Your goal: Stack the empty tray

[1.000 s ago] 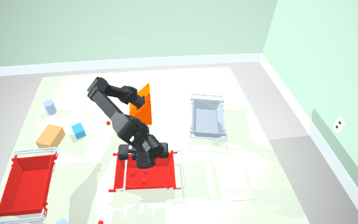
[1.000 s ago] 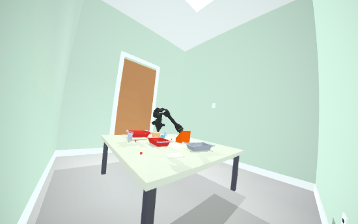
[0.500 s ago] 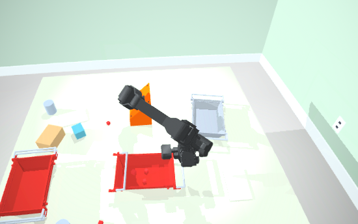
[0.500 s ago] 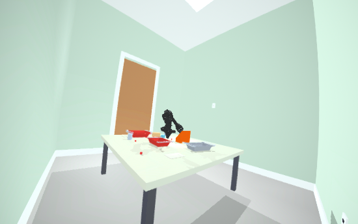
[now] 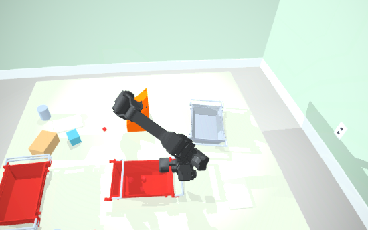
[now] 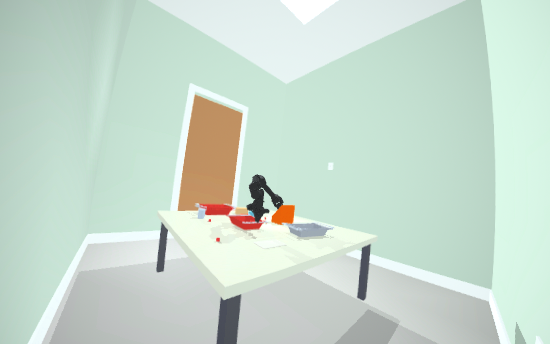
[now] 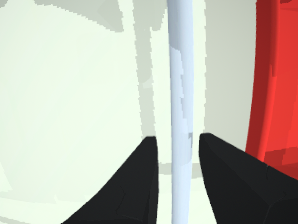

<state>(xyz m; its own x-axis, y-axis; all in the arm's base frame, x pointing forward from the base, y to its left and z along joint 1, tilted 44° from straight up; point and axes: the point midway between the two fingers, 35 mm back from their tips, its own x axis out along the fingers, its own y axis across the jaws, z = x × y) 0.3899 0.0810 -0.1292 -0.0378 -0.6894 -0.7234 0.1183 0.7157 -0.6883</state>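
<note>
The grey tray lies 30 cm behind my gripper tip, 20 cm to the left of it and 2 cm below it. Also, from my gripper tip: tan block: 29 cm behind, 61 cm to the right, 3 cm below; then cyan cube: 32 cm behind, 48 cm to the right, 4 cm below.
</note>
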